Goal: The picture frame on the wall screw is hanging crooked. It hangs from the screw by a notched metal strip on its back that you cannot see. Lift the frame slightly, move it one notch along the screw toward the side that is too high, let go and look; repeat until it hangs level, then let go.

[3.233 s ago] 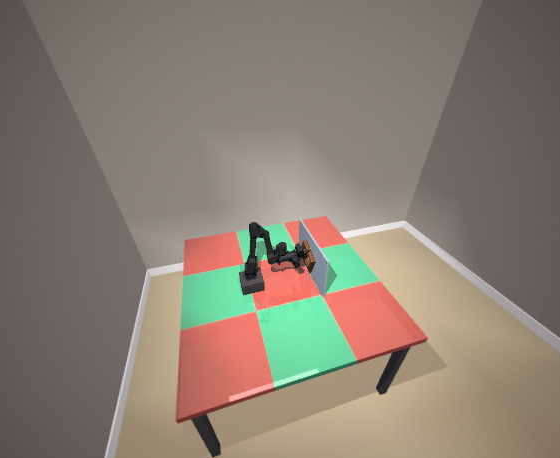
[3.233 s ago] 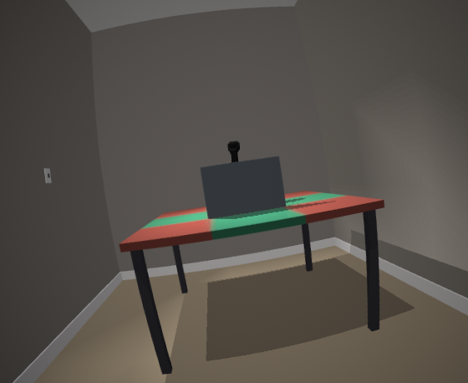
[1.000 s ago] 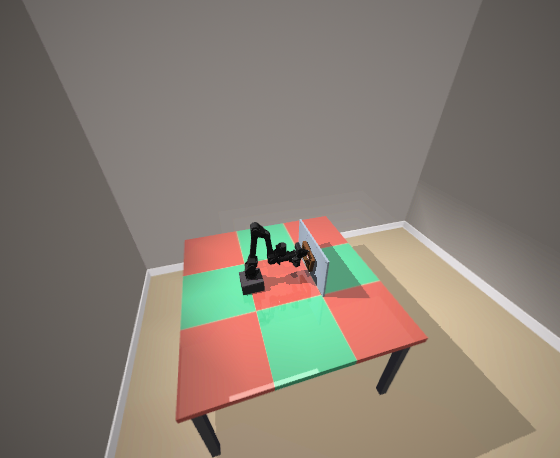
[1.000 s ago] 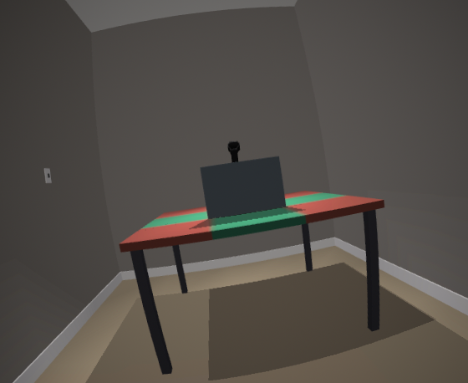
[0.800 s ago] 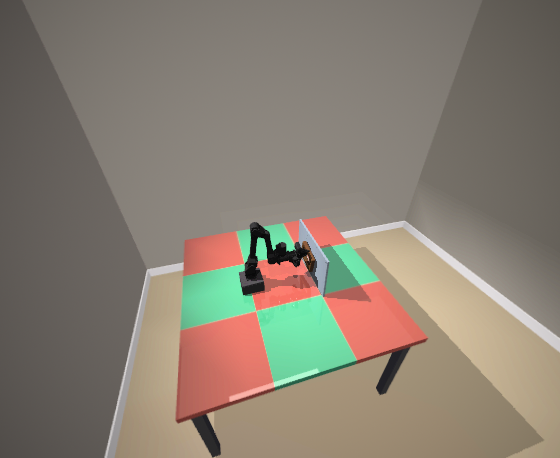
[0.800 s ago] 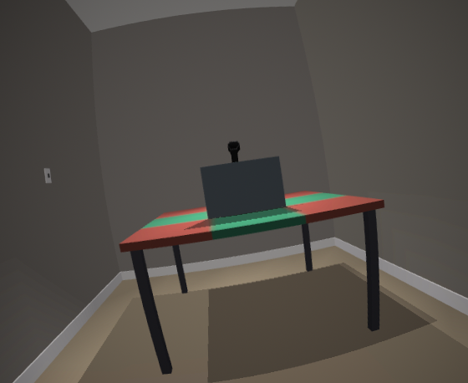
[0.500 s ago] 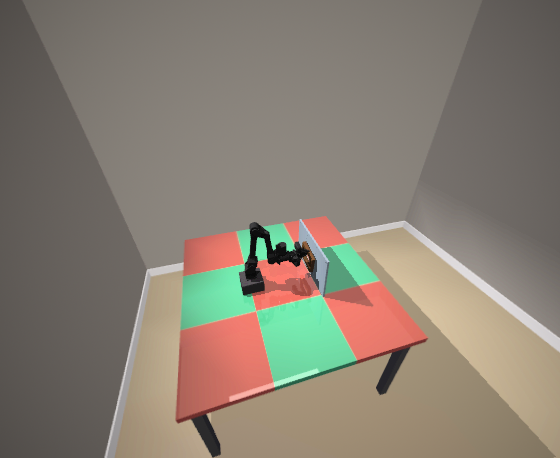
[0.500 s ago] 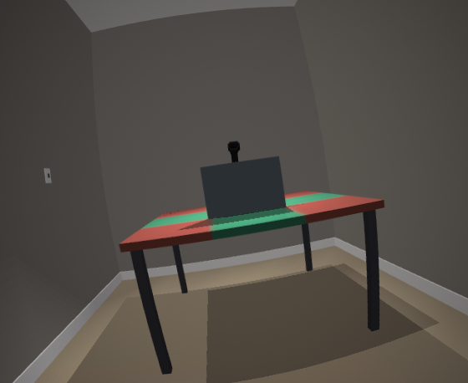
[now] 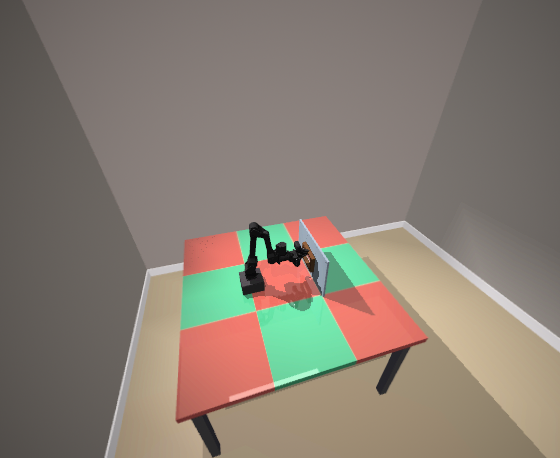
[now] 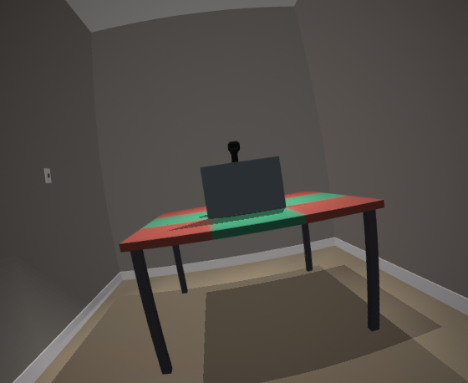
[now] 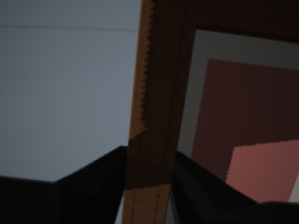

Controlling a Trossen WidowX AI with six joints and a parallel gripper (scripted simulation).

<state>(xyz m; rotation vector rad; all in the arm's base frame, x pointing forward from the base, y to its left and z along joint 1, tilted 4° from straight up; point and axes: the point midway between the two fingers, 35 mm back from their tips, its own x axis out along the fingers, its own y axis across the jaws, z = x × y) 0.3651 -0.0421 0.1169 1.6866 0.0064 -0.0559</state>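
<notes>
The picture frame is 5 cm below my gripper tip, 1 cm to the left of it and 1 cm ahead of it. Round my gripper tip: grey wall panel: 6 cm below, 2 cm to the left, 2 cm ahead.
</notes>
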